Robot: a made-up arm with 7 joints.
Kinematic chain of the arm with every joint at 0, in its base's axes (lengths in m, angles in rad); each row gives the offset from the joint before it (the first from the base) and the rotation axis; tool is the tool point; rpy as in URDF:
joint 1: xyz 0 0 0.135 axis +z
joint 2: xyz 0 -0.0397 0.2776 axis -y
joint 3: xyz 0 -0.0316 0.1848 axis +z
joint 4: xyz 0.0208 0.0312 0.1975 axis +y
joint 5: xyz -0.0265 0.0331 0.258 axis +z
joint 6: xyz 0 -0.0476 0.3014 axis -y
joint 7: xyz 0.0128 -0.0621 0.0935 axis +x
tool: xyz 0 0 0 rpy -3.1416 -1.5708 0
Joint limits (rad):
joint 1: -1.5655..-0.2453
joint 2: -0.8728..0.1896
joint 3: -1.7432..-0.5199
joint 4: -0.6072..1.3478
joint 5: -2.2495..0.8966
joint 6: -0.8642..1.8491
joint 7: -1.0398..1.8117
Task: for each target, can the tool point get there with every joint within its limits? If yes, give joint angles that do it. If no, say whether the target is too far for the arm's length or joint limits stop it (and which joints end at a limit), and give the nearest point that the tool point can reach.
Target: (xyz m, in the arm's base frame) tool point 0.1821 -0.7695 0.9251
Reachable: yes | joints -0.6955 -0.6105 -1.1562 1.1200 -0.7180 1.6048 0.2245
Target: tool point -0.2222 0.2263 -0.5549
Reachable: no: joint limits stop it (at a limit: joint 1, joint 2, joint 3, joint 4, joint 5, joint 6) | nearest point -0.3354 -0.6923 0.2292 | short by 1.213 m
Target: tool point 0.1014 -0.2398 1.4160
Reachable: yes | joints -0.3910 -0.2320 -1.5373 0.1901 -0.4438 -0.3644 -0.3524
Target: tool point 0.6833 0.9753 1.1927
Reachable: no: too far | nearest point 0.2483 0.4966 1.1768 | short by 0.647 m
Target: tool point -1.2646 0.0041 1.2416
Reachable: no: too far | nearest point -0.7222 0.0023 1.0497 | short by 0.575 m
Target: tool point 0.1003 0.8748 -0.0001
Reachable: no: joint limits stop it (at a limit: joint 2, joint 3, joint 4, joint 6) | nearest point 0.0588 0.5124 1.0675 | short by 1.128 m
